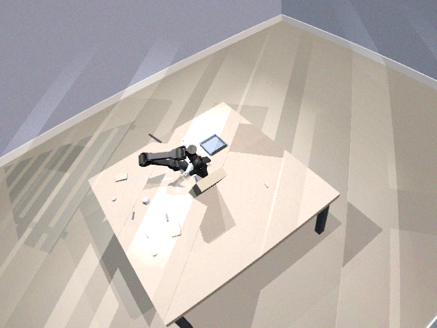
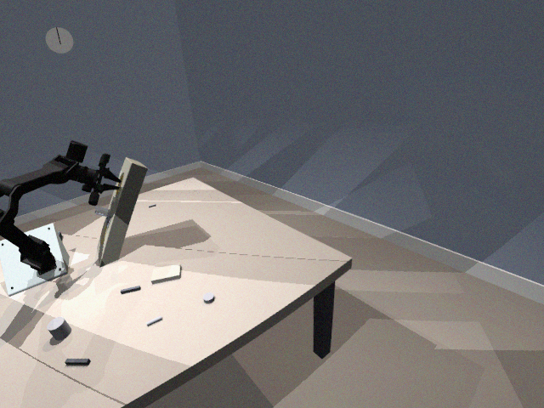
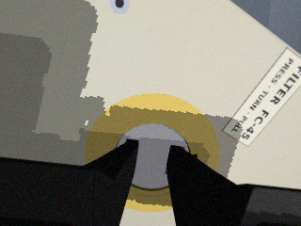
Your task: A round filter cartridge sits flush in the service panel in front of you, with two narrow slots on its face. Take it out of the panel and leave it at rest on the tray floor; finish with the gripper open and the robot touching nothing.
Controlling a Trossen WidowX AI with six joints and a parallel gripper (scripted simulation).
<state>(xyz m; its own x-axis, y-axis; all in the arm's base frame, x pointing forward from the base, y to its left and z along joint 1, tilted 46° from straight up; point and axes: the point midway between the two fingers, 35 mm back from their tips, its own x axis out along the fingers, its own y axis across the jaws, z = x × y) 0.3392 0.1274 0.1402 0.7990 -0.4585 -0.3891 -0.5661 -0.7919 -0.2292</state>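
The round grey filter cartridge is 1 cm below my gripper tip and 1 cm ahead of it. From my gripper tip the other things lie so: tan service panel (8 cm below, 4 cm behind); blue-grey tray (41 cm behind, 30 cm to the left, 23 cm below).
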